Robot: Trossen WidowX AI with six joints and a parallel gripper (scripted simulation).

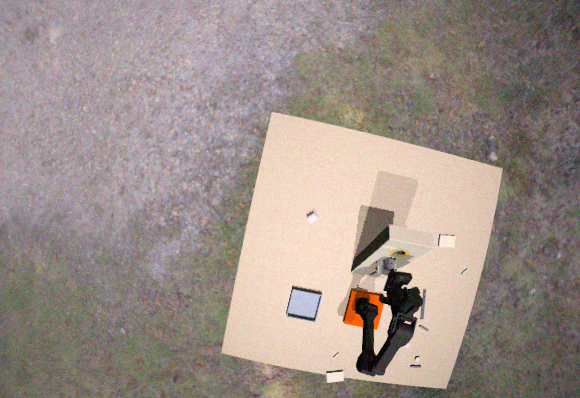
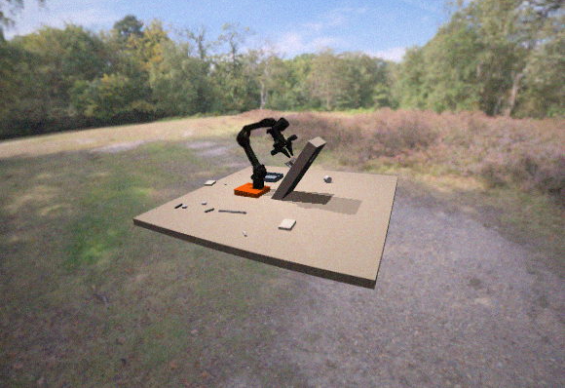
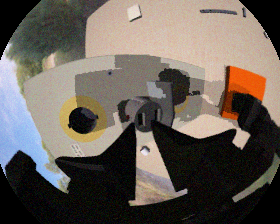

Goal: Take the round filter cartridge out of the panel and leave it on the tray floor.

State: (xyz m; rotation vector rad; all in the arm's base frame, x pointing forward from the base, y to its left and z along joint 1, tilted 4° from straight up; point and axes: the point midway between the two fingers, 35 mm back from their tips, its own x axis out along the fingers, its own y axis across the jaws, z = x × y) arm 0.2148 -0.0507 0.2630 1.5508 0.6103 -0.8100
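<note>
Now: the round filter cartridge 3 cm below my gripper tip and 1 cm ahead of it. Round my gripper tip: grey-blue square tray 34 cm to the left, 26 cm behind, 24 cm below.
</note>
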